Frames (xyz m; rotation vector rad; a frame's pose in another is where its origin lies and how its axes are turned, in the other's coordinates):
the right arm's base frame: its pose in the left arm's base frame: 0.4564 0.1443 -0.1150 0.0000 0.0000 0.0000
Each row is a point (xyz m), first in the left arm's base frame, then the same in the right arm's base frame.
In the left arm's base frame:
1: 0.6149 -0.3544 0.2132
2: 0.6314 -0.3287 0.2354
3: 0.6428 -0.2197 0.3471
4: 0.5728 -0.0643 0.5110
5: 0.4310 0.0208 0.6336
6: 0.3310 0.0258 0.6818
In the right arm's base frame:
1: 0.1585 -0.4987 0.3282
2: 0.1750 -0.4730 0.3504
3: 0.1864 -0.3640 0.4621
4: 0.1164 -0.2086 0.6260
5: -0.0254 -0.1235 0.7486
6: -0.1254 -0.1185 0.7968

